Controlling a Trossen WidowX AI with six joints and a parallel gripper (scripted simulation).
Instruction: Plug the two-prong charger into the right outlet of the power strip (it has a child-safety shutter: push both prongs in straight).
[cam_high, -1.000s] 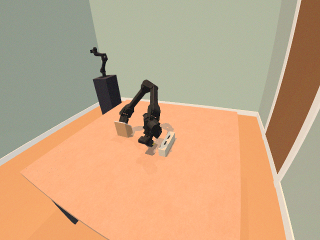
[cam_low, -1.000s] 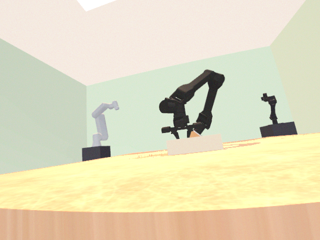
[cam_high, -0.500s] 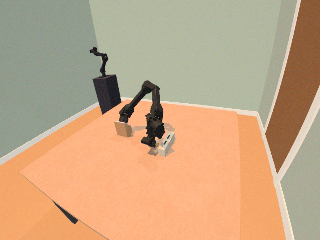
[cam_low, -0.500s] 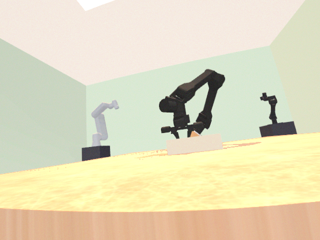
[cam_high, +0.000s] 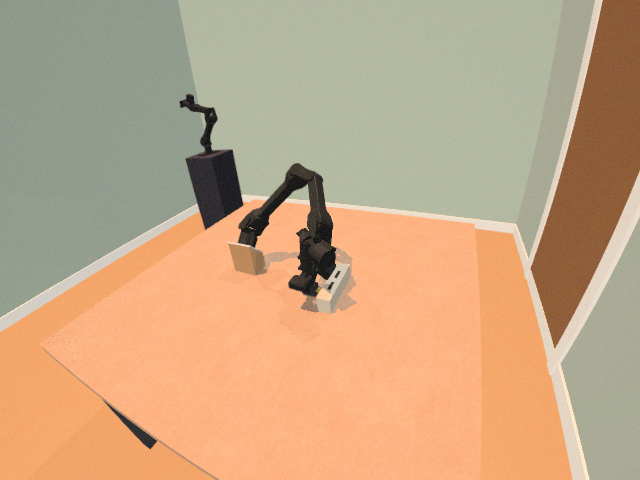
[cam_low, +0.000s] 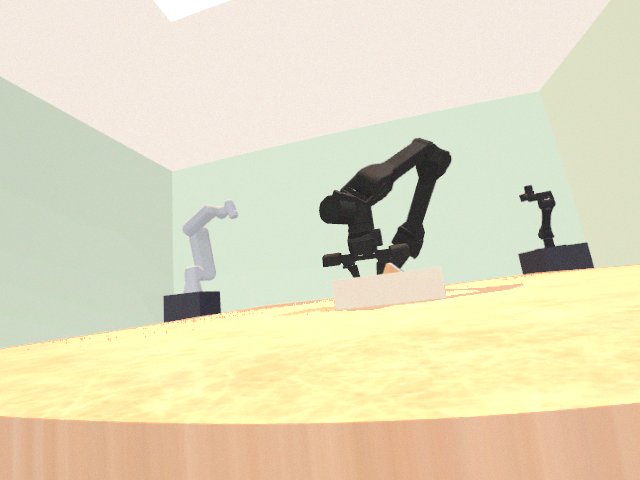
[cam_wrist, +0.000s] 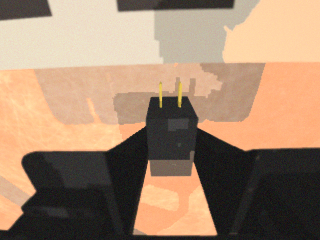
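Now: gripper tip 20 mm short of the black charger and 10 mm below it.
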